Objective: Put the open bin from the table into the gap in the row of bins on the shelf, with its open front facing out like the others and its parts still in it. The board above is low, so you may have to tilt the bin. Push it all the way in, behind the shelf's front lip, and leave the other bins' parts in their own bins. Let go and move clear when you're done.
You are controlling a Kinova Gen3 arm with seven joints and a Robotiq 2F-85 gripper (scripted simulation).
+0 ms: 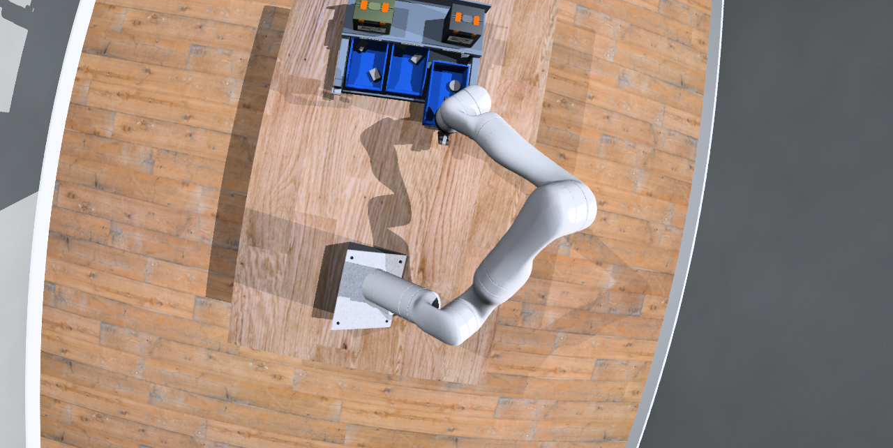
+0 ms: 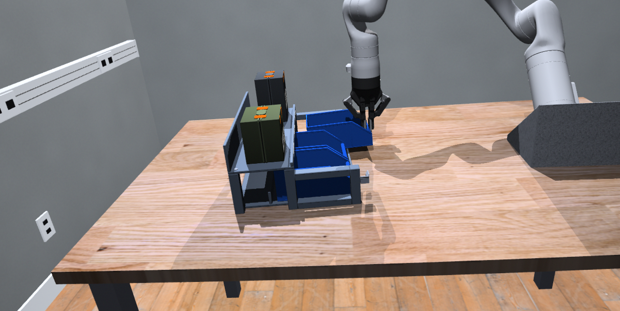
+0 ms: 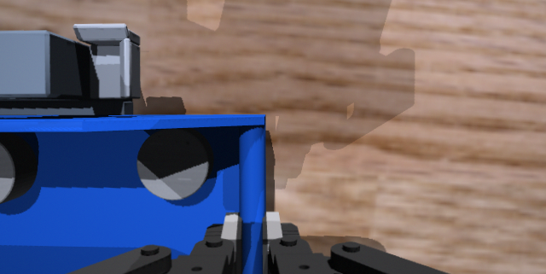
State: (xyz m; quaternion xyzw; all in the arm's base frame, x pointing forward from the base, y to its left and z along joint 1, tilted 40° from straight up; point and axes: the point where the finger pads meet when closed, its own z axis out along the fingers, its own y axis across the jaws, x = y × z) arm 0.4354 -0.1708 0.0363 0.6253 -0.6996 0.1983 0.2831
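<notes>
Now: hand 120 mm short of the round grey part, 30 mm to the left of it and 30 mm above it. From my hand the other things lie so: green box: 270 mm ahead, 210 mm to the left, 90 mm above; then dark box: 250 mm ahead, 20 mm to the right, 100 mm above; then shelf: 190 mm ahead, 100 mm to the left, 10 mm above.
</notes>
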